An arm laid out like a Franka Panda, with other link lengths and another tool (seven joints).
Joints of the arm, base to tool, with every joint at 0 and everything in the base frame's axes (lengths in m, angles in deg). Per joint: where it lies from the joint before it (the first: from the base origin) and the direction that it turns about. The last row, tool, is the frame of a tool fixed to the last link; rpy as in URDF.
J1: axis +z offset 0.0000 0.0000 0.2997
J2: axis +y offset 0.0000 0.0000 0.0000
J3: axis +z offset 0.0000 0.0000 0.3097
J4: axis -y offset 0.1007 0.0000 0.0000
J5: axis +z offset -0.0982 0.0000 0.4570
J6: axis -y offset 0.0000 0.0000 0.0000
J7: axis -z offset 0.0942 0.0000 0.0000
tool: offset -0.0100 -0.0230 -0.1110 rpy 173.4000 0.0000 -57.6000
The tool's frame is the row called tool.
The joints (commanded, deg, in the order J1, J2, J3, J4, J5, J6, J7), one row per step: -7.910 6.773 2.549 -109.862 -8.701 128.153 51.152; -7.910 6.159 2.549 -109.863 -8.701 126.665 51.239; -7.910 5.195 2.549 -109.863 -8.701 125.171 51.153; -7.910 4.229 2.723 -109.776 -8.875 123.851 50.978; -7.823 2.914 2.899 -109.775 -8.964 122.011 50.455; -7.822 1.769 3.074 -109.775 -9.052 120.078 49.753; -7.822 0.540 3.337 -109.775 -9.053 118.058 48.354; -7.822 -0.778 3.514 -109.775 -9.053 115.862 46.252; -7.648 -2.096 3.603 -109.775 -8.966 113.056 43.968; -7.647 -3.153 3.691 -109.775 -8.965 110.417 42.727
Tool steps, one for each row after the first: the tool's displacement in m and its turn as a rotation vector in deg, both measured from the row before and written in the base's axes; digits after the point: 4 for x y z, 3 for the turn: -0.0034 -0.0001 0.0049 -0.030 0.856 -0.279; -0.0041 -0.0001 0.0091 -0.106 0.537 -0.114; -0.0034 0.0018 0.0102 -0.277 0.300 0.238; -0.0054 0.0028 0.0126 -0.286 0.598 0.553; -0.0056 0.0016 0.0104 -0.286 0.886 0.619; -0.0060 0.0024 0.0112 -0.303 0.986 1.340; -0.0068 0.0012 0.0119 -0.381 1.181 1.914; -0.0081 0.0021 0.0109 -0.260 1.808 2.060; -0.0077 0.0005 0.0081 -0.173 1.750 0.911
